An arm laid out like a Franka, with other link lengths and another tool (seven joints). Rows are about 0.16 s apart.
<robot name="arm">
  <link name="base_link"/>
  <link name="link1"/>
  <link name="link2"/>
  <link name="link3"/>
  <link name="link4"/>
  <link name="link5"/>
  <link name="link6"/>
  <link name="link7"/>
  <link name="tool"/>
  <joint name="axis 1" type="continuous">
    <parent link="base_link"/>
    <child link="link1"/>
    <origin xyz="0 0 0.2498" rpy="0 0 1.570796"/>
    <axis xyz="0 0 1"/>
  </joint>
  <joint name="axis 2" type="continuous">
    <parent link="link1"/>
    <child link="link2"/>
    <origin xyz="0 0 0" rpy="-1.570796 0 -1.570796"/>
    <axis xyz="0 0 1"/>
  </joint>
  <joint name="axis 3" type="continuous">
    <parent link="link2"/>
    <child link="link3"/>
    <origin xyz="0 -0.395 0" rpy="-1.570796 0 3.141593"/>
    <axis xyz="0 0 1"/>
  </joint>
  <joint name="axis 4" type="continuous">
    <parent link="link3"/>
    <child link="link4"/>
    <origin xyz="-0.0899 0 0" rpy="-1.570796 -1.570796 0"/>
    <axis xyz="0 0 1"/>
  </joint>
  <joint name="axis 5" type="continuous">
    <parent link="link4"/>
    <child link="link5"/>
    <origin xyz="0.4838 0.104 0" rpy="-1.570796 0 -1.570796"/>
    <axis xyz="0 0 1"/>
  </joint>
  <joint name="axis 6" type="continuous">
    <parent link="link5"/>
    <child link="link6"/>
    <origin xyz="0 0 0" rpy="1.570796 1.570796 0"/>
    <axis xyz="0 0 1"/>
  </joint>
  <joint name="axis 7" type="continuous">
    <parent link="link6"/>
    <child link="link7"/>
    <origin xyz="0 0.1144 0" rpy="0 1.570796 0"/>
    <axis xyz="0 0 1"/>
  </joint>
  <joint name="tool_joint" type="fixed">
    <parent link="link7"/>
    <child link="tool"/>
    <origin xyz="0.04 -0.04 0.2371" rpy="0 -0.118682 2.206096"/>
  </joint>
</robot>
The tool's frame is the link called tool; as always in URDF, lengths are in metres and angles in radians. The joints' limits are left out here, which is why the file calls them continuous.
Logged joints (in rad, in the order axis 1, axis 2, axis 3, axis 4, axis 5, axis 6, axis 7), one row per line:
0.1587, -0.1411, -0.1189, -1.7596, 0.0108, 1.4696, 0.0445
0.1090, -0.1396, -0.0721, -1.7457, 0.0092, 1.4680, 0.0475
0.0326, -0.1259, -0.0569, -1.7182, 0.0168, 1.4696, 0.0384
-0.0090, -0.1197, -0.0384, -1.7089, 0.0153, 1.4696, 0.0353
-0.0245, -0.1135, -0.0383, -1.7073, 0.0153, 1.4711, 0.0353
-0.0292, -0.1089, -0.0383, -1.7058, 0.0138, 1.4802, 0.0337
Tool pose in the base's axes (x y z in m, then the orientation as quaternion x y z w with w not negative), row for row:
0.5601, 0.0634, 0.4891, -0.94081, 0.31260, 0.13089, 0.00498
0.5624, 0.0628, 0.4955, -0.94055, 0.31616, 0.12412, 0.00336
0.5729, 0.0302, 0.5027, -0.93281, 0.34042, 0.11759, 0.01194
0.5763, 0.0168, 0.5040, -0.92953, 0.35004, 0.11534, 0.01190
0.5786, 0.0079, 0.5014, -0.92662, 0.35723, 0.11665, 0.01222
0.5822, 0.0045, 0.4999, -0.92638, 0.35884, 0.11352, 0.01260
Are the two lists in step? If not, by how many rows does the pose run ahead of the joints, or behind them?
They are in step.
